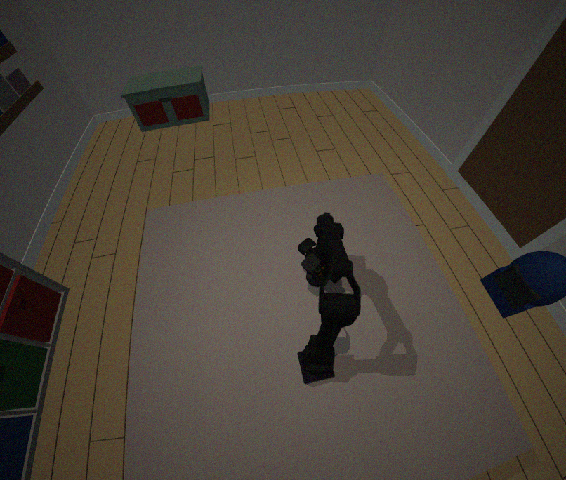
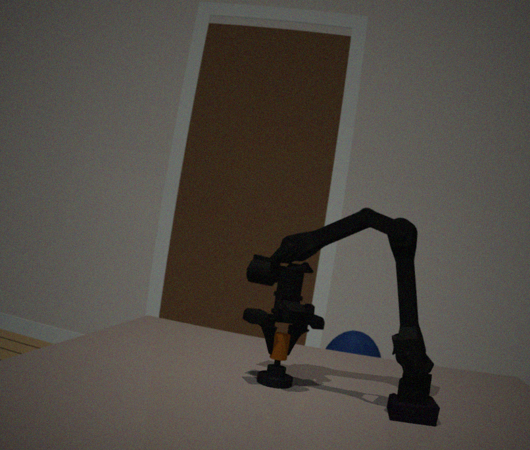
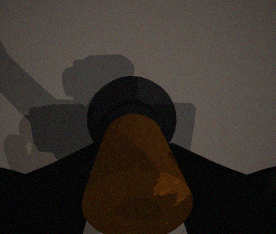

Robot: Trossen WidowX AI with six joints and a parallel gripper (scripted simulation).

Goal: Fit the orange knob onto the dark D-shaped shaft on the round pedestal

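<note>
My gripper tip is 20 mm below the orange knob. From my gripper tip the other things lie so: dark round pedestal 40 mm below.
</note>
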